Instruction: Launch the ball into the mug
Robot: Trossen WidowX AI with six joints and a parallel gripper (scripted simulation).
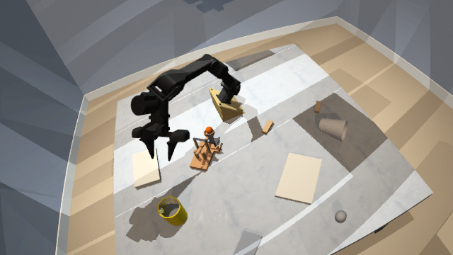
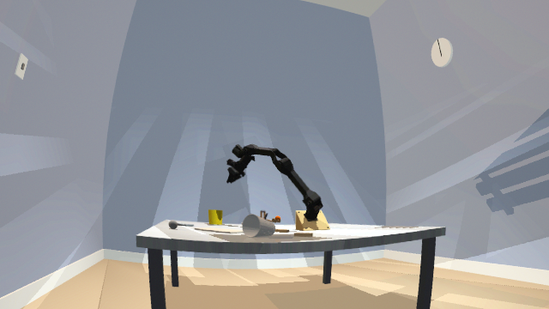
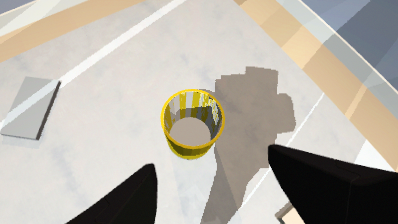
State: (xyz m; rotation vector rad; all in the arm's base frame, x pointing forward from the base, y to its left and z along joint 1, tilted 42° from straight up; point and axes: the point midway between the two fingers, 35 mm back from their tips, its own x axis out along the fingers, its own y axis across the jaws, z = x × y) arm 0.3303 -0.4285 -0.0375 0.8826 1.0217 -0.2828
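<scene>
Right now my gripper tip is 230 mm past the orange ball, 220 mm to the right of it and 210 mm above it. The rest, counted from my gripper tip: catapult (170 mm behind, 190 mm to the left, 220 mm below); then yellow mug (70 mm ahead, 70 mm to the right, 240 mm below); then flat tan board (170 mm ahead, 440 mm to the left, 270 mm below).
</scene>
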